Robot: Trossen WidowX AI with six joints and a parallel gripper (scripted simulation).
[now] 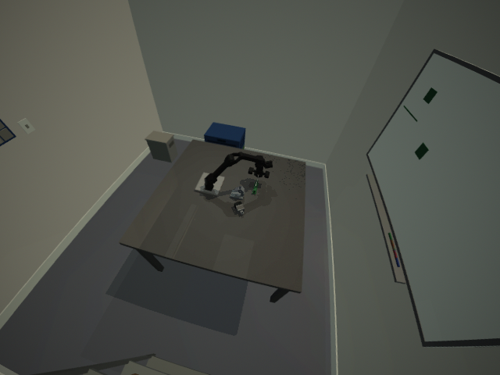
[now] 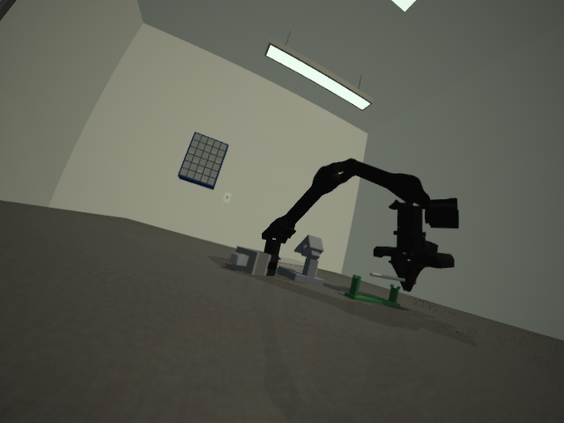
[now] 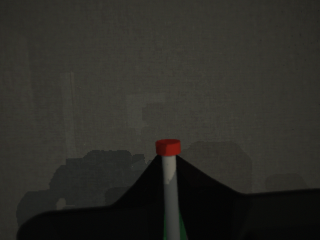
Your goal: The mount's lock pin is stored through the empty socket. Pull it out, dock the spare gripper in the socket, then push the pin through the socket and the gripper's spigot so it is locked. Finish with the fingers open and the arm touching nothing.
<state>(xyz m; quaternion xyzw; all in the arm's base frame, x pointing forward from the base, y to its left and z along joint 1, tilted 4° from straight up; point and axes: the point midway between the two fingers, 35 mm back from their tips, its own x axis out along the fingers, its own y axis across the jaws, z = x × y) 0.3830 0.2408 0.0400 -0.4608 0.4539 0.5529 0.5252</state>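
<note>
My gripper tip is now 11 cm to the left of the green cradle and 1 cm above it. Also, from my gripper tip: grey mount: 11 cm behind, 23 cm to the right, 2 cm above; then spare gripper: 6 cm behind, 38 cm to the right, 1 cm below.
</note>
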